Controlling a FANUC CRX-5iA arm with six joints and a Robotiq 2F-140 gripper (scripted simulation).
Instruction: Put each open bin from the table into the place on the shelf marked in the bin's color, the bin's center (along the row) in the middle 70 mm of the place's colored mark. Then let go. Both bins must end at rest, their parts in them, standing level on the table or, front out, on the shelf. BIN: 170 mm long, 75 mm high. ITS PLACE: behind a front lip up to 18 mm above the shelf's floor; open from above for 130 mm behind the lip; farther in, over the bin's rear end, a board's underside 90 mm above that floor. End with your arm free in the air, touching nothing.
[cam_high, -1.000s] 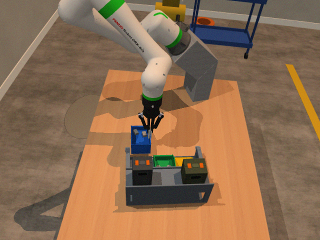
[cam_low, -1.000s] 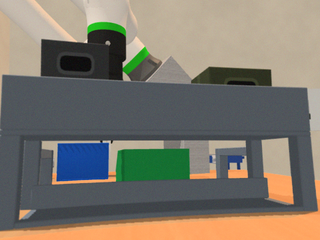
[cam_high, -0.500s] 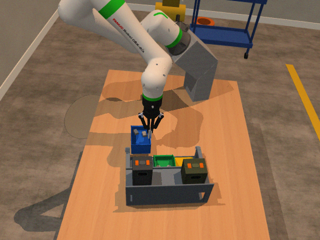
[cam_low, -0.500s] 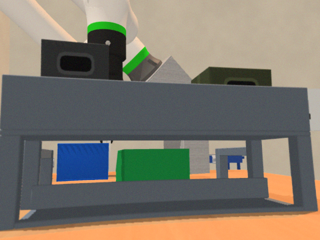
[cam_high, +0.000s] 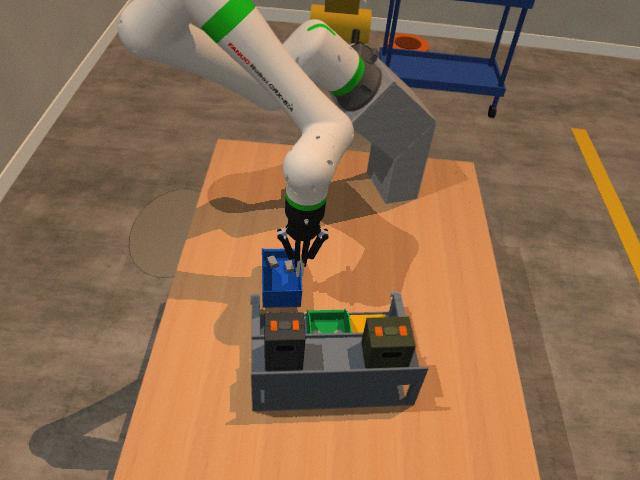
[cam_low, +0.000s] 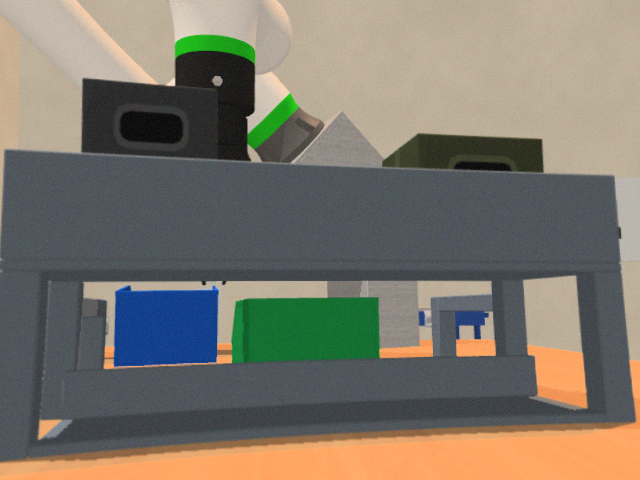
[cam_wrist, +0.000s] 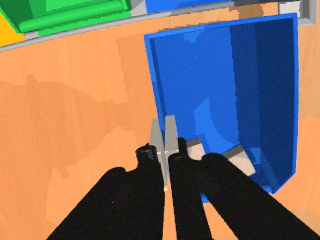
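The blue bin is 50 mm to the right of my hand and 40 mm below it. Round my hand: black box: 280 mm ahead, 60 mm above; olive box: 250 mm ahead, 230 mm to the left, 50 mm above; green bin: 170 mm ahead, 100 mm to the left, 60 mm below.
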